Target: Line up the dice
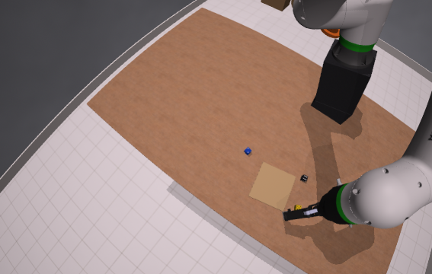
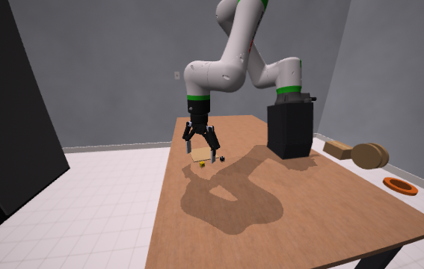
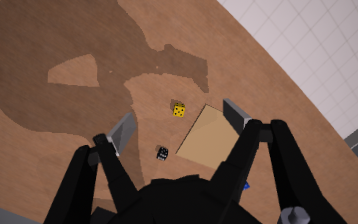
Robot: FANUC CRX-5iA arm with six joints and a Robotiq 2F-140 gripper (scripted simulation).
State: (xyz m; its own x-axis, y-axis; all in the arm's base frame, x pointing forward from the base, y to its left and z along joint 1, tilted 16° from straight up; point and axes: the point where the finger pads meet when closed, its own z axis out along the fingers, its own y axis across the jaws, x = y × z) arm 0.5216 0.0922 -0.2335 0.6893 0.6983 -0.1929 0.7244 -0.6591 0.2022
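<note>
Now: the yellow die 1 cm behind my hand, 1 cm to the right of it and 5 cm below it. From my hand the other things lie so: blue die (7 cm behind, 28 cm to the right, 5 cm below); then tan mat (2 cm behind, 13 cm to the right, 6 cm below); then black die (12 cm behind, 5 cm to the right, 5 cm below).
</note>
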